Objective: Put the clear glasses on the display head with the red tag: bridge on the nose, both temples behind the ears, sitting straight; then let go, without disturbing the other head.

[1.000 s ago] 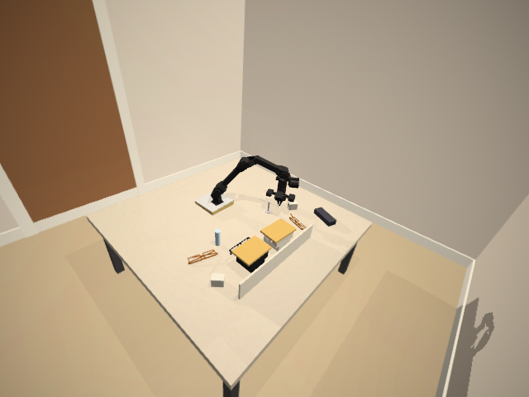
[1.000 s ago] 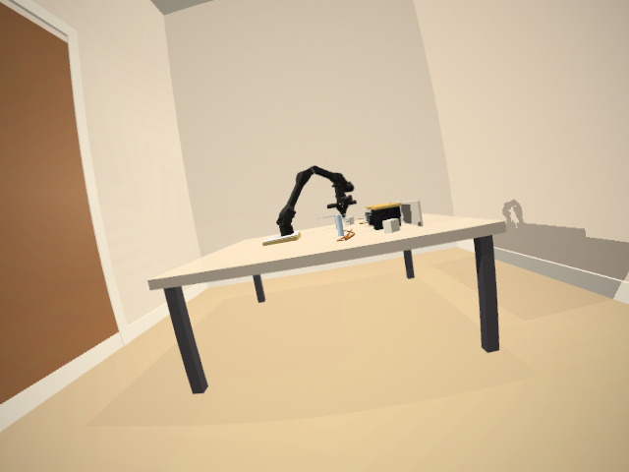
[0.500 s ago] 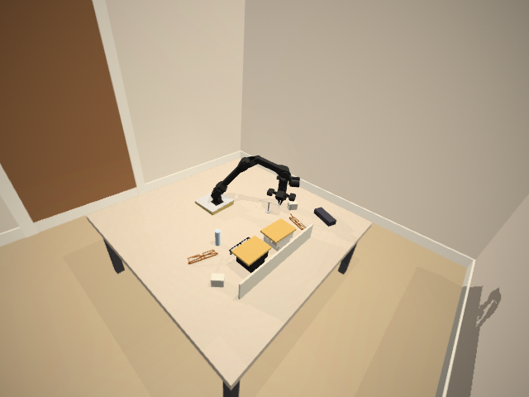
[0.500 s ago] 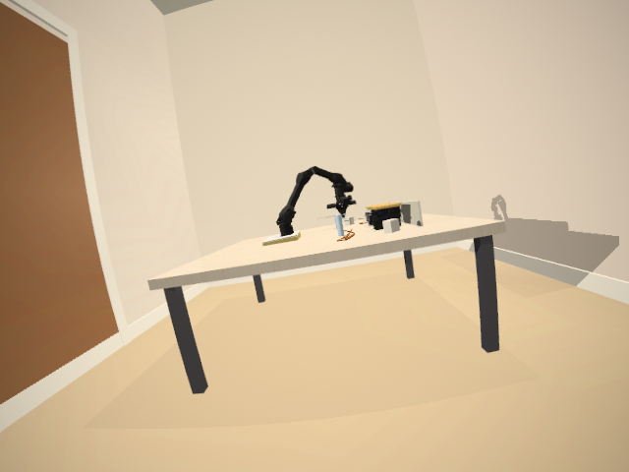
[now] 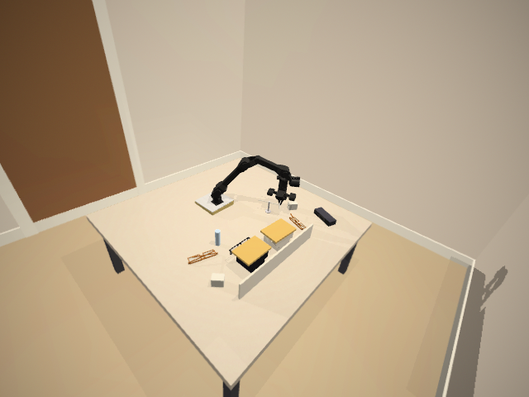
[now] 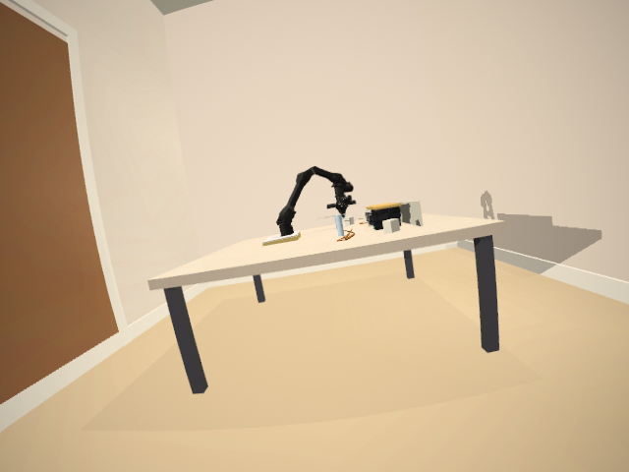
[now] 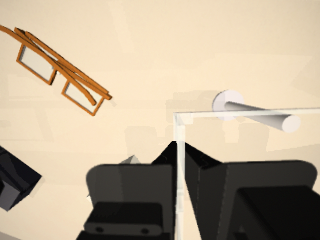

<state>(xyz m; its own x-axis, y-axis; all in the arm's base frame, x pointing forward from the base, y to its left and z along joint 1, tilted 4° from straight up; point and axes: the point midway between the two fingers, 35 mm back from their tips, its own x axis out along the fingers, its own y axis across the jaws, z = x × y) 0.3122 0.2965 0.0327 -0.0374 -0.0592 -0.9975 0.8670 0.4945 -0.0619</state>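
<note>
My gripper tip is now 6 cm to the left of the clear stand, 5 cm past it and 3 cm above it. From my gripper tip the other things lie so: grey panel: 33 cm to the right, 32 cm ahead; then pale display head: 24 cm to the right, 18 cm ahead; then dark case: 24 cm ahead, 20 cm to the left, 4 cm below.
</note>
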